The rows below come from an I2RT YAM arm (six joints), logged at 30 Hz.
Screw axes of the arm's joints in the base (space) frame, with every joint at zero. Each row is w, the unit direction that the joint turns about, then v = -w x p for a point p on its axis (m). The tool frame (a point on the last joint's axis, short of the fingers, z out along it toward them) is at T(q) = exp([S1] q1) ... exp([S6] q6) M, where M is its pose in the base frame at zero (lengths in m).
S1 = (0, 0, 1, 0.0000, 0.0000, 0.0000)
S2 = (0, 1, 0, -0.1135, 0.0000, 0.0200)
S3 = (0, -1, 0, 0.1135, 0.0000, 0.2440)
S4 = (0, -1, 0, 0.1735, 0.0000, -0.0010)
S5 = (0, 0, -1, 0.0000, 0.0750, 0.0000)
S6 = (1, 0, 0, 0.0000, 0.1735, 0.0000)
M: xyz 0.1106 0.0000 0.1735 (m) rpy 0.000 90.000 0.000 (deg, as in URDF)
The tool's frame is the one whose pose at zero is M.
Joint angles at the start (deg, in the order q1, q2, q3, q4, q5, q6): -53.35, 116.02, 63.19, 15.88, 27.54, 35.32
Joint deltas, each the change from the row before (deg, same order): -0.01, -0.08, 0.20, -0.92, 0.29, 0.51; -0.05, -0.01, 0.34, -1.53, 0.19, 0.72; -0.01, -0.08, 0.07, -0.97, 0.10, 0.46; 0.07, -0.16, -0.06, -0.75, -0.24, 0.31; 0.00, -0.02, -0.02, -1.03, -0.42, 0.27; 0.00, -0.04, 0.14, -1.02, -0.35, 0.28; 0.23, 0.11, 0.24, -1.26, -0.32, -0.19; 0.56, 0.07, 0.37, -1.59, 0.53, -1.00; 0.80, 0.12, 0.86, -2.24, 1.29, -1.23; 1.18, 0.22, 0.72, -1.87, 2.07, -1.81
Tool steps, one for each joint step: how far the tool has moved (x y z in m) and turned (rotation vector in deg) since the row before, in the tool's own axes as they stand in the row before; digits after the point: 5 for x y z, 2 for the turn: -0.00021, -0.00033, -0.00026, 0.57, 0.29, 0.22; 0.00026, -0.00075, 0.00012, 0.81, 0.72, 0.19; 0.00057, -0.00080, -0.00030, 0.52, 0.52, 0.08; 0.00089, -0.00035, -0.00087, 0.10, 0.62, -0.03; 0.00166, -0.00100, -0.00009, 0.22, 0.98, -0.21; 0.00071, -0.00041, -0.00021, 0.18, 0.80, -0.11; 0.00221, 0.00067, -0.00033, 0.19, 1.04, -0.84; 0.00275, 0.00213, -0.00158, 0.69, 0.70, -1.93; 0.00199, 0.00399, -0.00245, 1.21, 0.43, -2.44; 0.00359, 0.00542, -0.00340, 1.47, -0.08, -3.23
